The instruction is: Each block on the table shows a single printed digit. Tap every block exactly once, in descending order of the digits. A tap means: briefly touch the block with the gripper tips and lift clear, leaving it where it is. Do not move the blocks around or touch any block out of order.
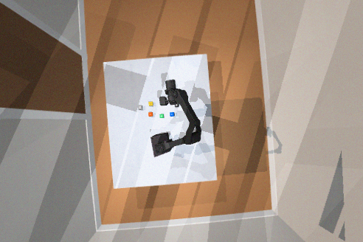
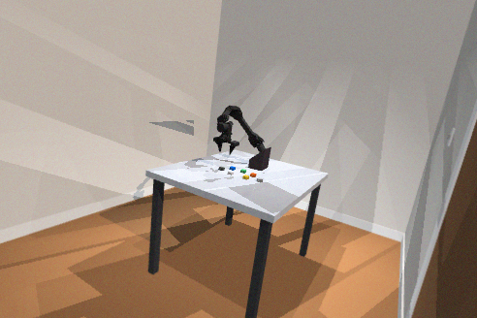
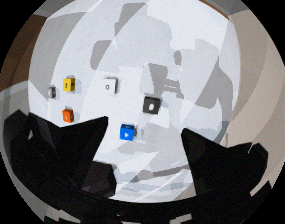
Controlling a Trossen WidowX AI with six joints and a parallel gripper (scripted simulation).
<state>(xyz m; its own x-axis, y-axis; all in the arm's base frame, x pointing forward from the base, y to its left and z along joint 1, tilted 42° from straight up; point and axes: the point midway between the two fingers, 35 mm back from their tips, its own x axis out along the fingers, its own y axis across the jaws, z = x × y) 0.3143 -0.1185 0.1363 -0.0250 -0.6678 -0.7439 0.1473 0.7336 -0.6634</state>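
Right now my gripper tip is 290 mm to the right of the grey block, 120 mm above it and 30 mm short of it. Round my gripper tip: blue block (120 mm below, 80 mm behind, 40 mm to the left); small pale block (120 mm below, 80 mm to the left, 30 mm ahead); black block (120 mm below, 10 mm to the right, 10 mm behind).
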